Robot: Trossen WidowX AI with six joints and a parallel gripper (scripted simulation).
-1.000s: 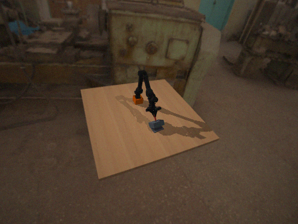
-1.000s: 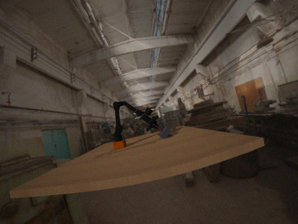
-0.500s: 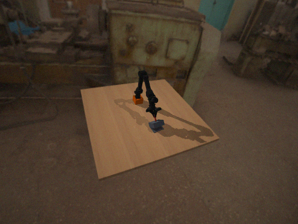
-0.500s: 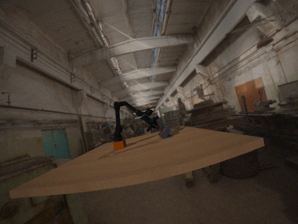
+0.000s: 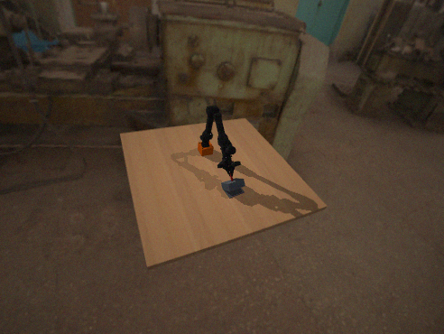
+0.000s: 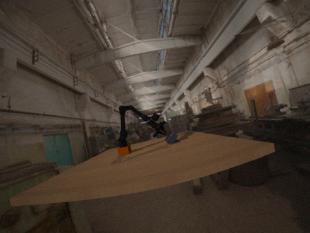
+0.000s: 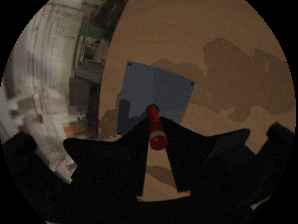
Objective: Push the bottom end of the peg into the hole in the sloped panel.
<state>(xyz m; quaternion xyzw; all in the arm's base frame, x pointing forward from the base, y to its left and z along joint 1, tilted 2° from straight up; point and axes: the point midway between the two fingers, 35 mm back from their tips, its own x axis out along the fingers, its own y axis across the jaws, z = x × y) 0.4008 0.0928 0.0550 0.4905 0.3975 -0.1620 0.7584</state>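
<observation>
My gripper tip is 4 cm short of the blue-grey sloped panel, 1 cm to the right of it and 5 cm above it.
</observation>
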